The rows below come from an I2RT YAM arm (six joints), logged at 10 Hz.
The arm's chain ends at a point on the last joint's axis. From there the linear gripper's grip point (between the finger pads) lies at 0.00 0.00 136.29 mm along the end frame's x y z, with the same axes.
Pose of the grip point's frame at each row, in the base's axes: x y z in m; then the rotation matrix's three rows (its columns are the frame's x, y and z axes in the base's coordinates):
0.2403, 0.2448, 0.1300; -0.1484, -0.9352, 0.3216; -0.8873, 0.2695, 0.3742; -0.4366, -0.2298, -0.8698
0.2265, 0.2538, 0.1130; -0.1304, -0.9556, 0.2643; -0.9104, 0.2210, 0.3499; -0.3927, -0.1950, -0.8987
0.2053, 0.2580, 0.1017; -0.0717, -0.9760, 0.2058; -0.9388, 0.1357, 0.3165; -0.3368, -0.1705, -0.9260
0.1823, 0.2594, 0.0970; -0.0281, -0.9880, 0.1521; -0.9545, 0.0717, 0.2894; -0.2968, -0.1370, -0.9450
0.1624, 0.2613, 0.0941; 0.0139, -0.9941, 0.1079; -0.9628, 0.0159, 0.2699; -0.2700, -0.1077, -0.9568
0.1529, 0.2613, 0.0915; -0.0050, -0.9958, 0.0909; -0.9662, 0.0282, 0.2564; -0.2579, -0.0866, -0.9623
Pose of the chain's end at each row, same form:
0.1965, 0.1938, 0.2485; -0.1484, -0.9352, 0.3216; -0.8873, 0.2695, 0.3742; -0.4366, -0.2298, -0.8698
0.1905, 0.2061, 0.2355; -0.1304, -0.9556, 0.2643; -0.9104, 0.2210, 0.3499; -0.3927, -0.1950, -0.8987
0.1773, 0.2149, 0.2279; -0.0717, -0.9760, 0.2058; -0.9388, 0.1357, 0.3165; -0.3368, -0.1705, -0.9260
0.1616, 0.2200, 0.2258; -0.0281, -0.9880, 0.1521; -0.9545, 0.0717, 0.2894; -0.2968, -0.1370, -0.9450
0.1477, 0.2245, 0.2245; 0.0139, -0.9941, 0.1079; -0.9628, 0.0159, 0.2699; -0.2700, -0.1077, -0.9568
0.1405, 0.2264, 0.2227; -0.0050, -0.9958, 0.0909; -0.9662, 0.0282, 0.2564; -0.2579, -0.0866, -0.9623

